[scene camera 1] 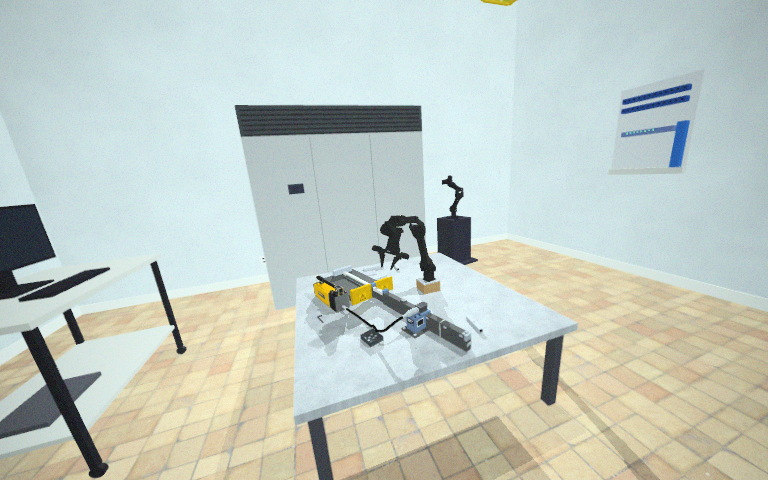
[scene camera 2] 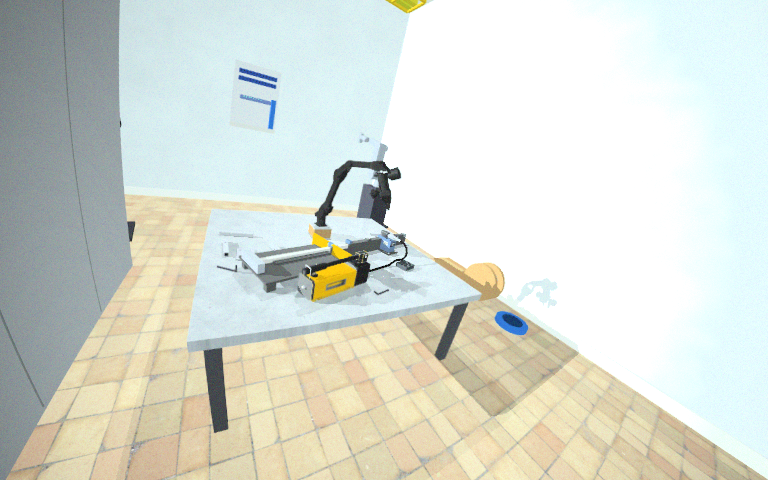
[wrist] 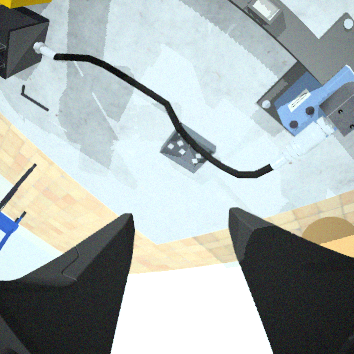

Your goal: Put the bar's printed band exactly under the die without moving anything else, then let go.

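A pale bar lies along the dark bed at the rail's far end. Its printed band is too small to make out. A blue head with a white-sleeved cable end stands at the long dark rail. I cannot tell for sure which part is the die. My gripper is partly open and empty. It hangs in the air well above the table, apart from the bar. The bar does not show in the wrist view.
A yellow unit stands beside the bed. A black cable runs to the blue head over a small dark box. Yellow plates stand across the bed's end. A hex key lies nearby.
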